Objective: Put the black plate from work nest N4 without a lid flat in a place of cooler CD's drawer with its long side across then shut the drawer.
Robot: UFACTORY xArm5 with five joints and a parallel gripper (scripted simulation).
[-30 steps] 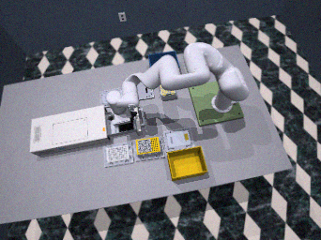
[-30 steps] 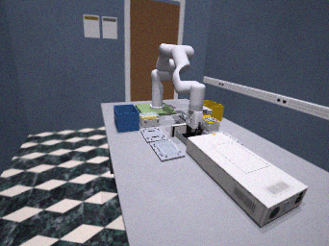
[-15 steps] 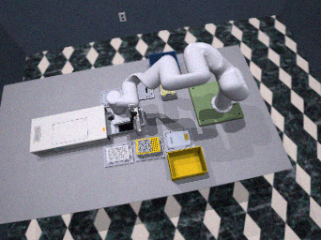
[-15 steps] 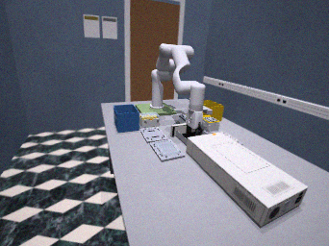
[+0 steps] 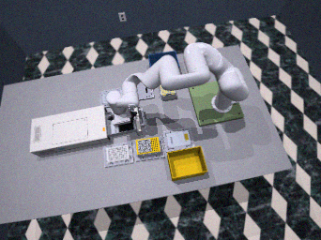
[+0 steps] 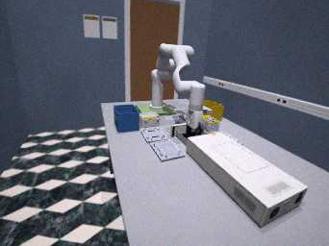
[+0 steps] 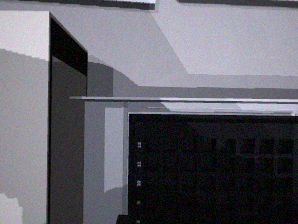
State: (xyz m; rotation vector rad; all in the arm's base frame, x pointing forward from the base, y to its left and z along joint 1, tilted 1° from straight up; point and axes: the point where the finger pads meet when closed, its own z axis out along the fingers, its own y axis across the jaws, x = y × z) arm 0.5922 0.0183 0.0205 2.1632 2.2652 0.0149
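Now: the black plate 10 mm below my hand. Round my hand: clear plate 70 mm ahead, 180 mm to the right, 20 mm below; cooler drawer 30 mm ahead; white cooler CD 180 mm ahead, 10 mm to the left, 10 mm above.
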